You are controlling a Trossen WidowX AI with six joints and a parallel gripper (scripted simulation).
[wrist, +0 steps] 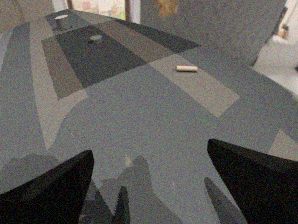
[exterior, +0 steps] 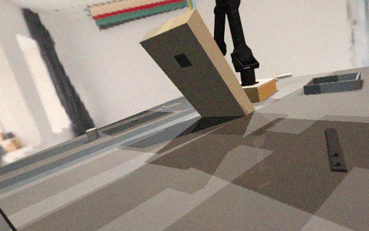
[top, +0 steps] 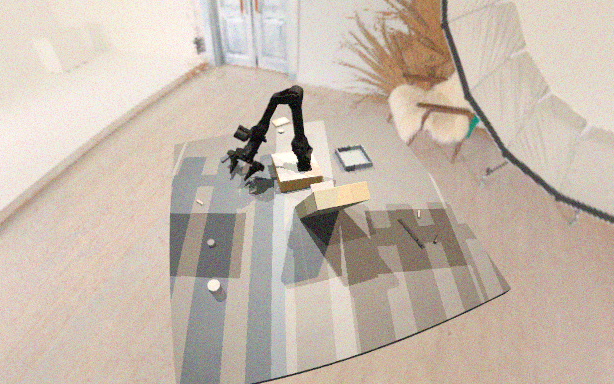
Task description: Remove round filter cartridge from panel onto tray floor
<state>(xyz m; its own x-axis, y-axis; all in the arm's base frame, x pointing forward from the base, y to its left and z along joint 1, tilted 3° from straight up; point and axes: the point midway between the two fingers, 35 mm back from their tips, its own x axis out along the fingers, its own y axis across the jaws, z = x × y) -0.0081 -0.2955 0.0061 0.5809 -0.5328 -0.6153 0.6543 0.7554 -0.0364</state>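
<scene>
The grey filter cartridge lies 35 cm ahead of my gripper tip, 34 cm to the left of it and 17 cm above it. Round my gripper tip: tan service panel 30 cm ahead, 34 cm to the left, 10 cm above; tray 9 cm behind, 59 cm to the left, 5 cm below.
</scene>
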